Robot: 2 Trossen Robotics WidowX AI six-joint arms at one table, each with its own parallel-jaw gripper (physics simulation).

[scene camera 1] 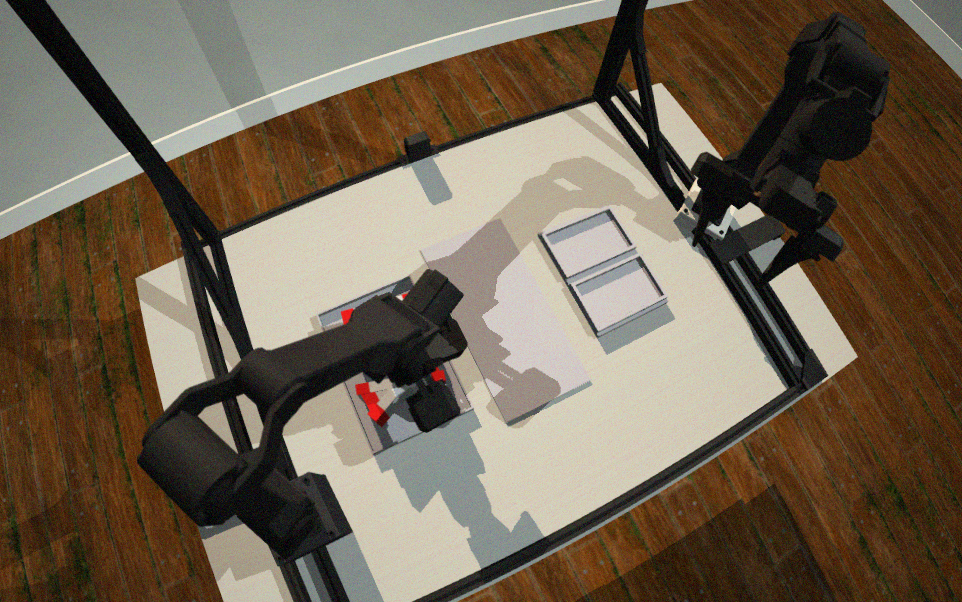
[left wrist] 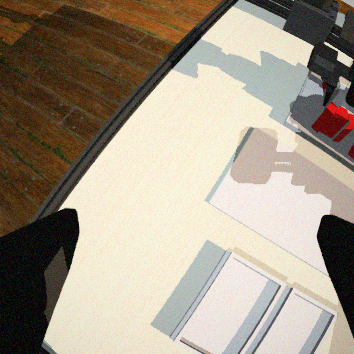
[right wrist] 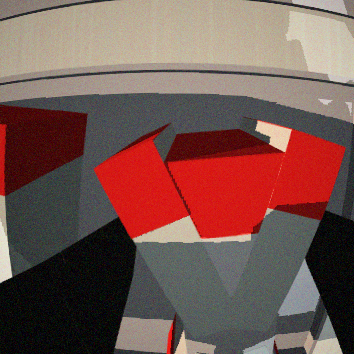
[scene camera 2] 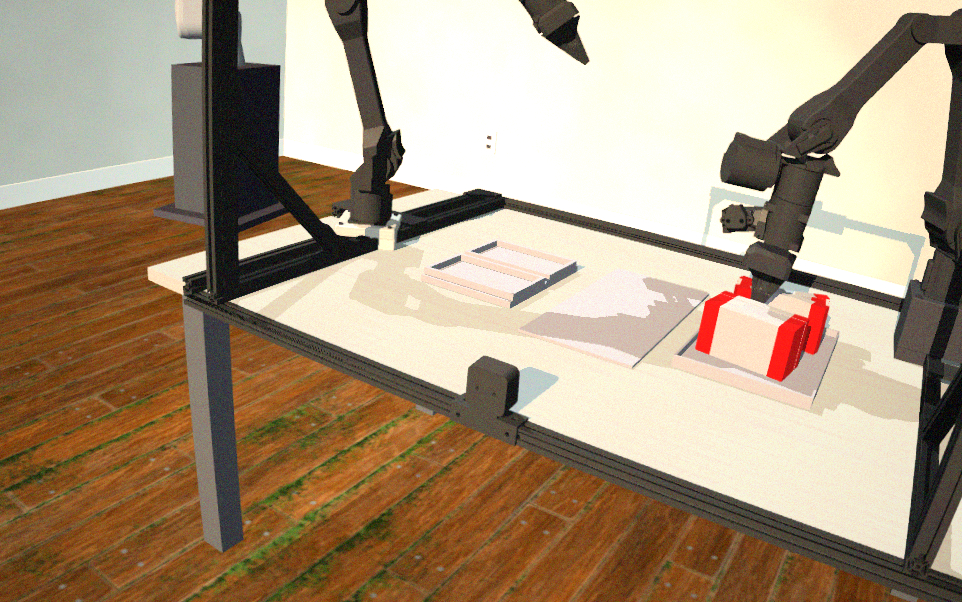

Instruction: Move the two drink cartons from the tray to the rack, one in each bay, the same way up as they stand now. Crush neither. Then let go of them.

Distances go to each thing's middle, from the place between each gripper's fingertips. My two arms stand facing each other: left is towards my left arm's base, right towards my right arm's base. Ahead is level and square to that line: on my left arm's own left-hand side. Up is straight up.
Right now the pale flat mat (scene camera 1: pixel 526 359) is 33 cm below my left hand, 19 cm behind it and 15 cm to the right of it. The rest, counted from my left hand: grey tray (scene camera 2: pixel 799 388): 35 cm to the right, 32 cm below, 24 cm behind.
The grey tray is 6 cm behind my right hand, 4 cm below it and 2 cm to the right of it. From my right hand the other things lie so: pale flat mat: 18 cm to the left, 5 cm below, 1 cm behind.
